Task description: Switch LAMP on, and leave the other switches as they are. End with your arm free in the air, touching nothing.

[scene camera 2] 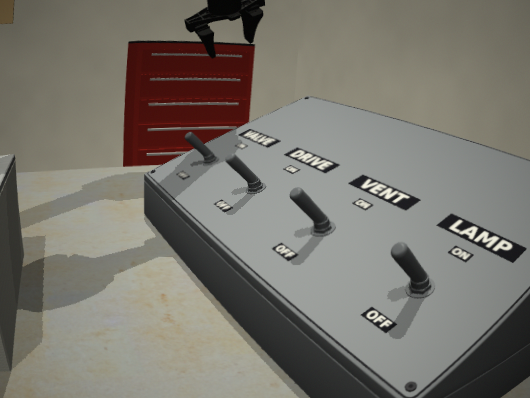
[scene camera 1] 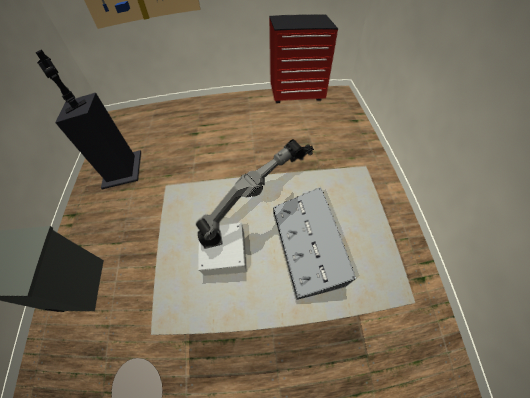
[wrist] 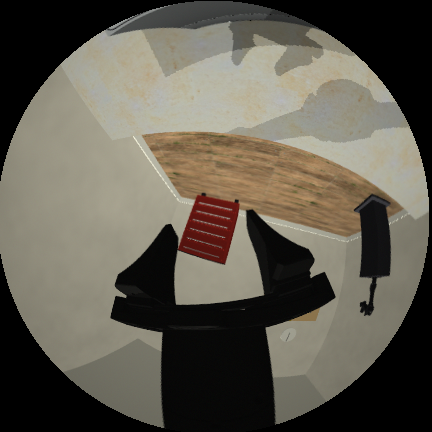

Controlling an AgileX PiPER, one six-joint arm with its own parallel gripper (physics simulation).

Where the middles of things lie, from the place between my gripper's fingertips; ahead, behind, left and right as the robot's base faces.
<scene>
My hand is 70 mm past the grey switch panel (scene camera 2: pixel 327 302), 430 mm to the left of it and 160 mm above it.
</scene>
